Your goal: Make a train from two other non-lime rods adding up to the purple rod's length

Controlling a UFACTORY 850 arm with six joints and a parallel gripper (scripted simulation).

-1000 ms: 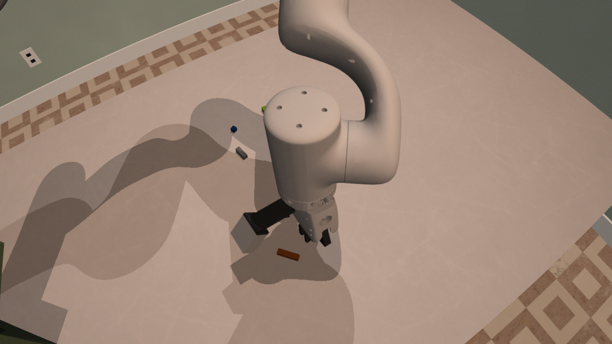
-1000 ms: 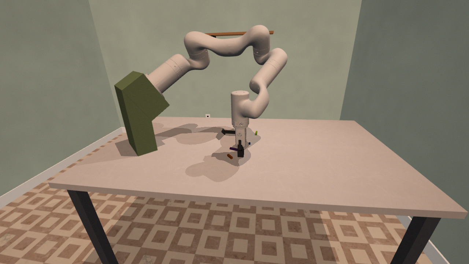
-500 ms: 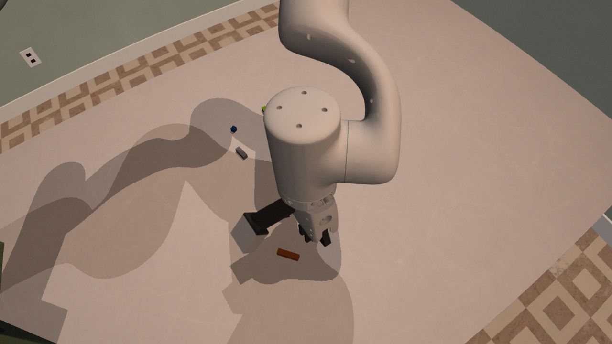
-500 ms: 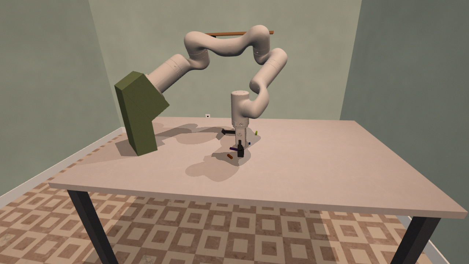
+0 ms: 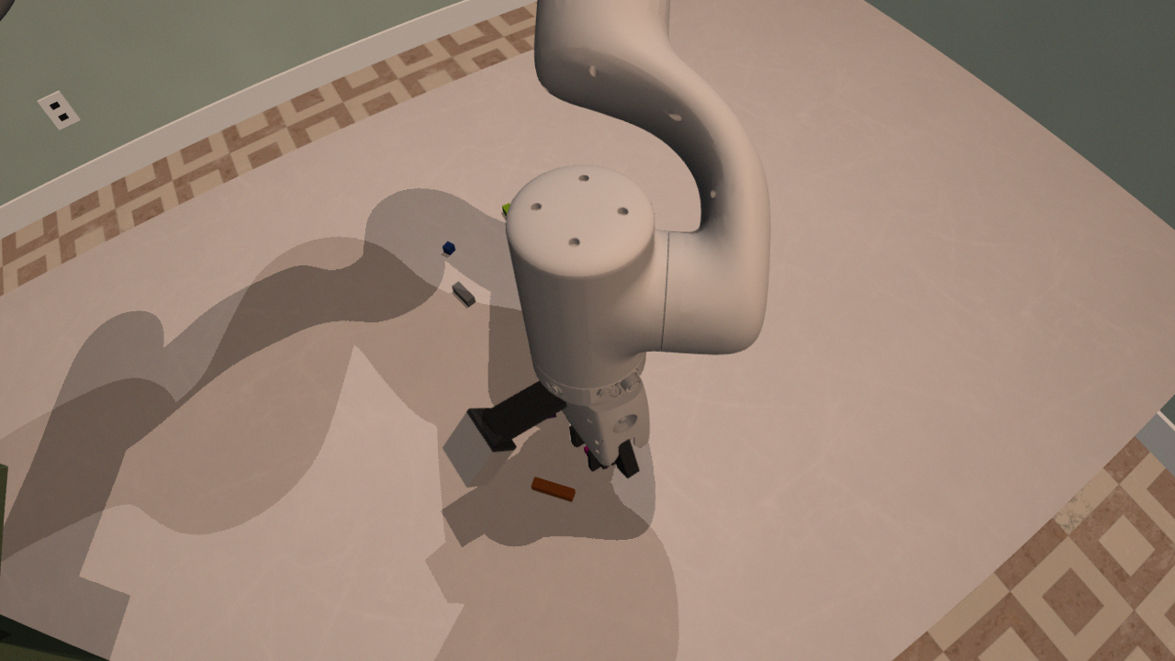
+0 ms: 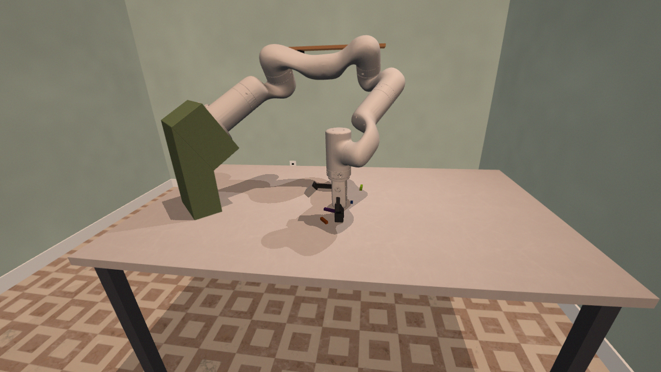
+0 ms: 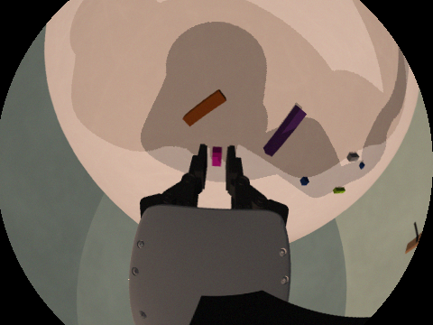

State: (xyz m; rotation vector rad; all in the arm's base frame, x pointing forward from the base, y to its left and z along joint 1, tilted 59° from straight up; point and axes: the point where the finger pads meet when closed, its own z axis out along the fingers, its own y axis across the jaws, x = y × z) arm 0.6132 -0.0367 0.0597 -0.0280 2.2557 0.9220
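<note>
My gripper is now 5 cm past the orange rod, 3 cm to the left of it and 2 cm above it. From my hand the other things lie so: magenta rod: 2 cm below; grey rod: 10 cm behind, 22 cm to the left, 2 cm below; purple rod: 6 cm behind, 5 cm to the left, 2 cm below.
</note>
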